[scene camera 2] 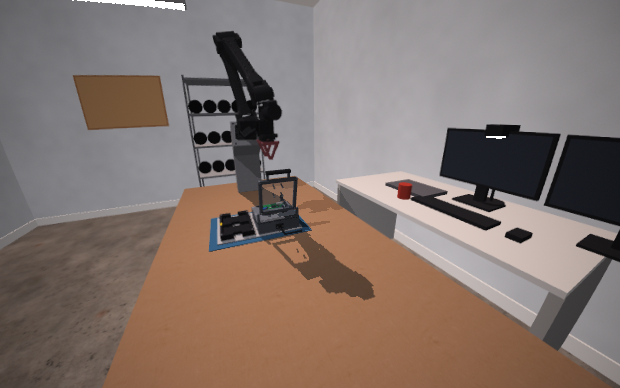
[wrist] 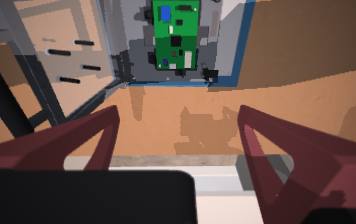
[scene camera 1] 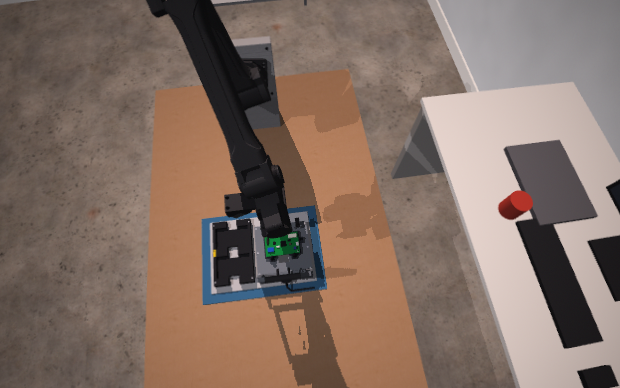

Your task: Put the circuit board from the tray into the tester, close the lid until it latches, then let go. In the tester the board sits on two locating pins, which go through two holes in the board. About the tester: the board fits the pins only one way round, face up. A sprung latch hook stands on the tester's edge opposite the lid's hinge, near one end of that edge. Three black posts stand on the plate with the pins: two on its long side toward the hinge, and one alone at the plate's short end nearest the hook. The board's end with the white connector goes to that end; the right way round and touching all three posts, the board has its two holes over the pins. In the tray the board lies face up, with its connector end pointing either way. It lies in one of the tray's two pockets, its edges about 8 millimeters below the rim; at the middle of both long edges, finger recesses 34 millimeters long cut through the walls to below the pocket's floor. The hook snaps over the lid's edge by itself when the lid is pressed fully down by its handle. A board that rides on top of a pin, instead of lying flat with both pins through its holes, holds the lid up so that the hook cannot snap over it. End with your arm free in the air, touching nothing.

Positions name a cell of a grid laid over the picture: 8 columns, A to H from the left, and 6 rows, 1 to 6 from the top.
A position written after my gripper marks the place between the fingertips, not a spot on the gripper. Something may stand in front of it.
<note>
In view: my gripper (wrist: E4) and a clear lid (scene camera 2: D4).
The clear lid also shows in the wrist view (wrist: A2).
</note>
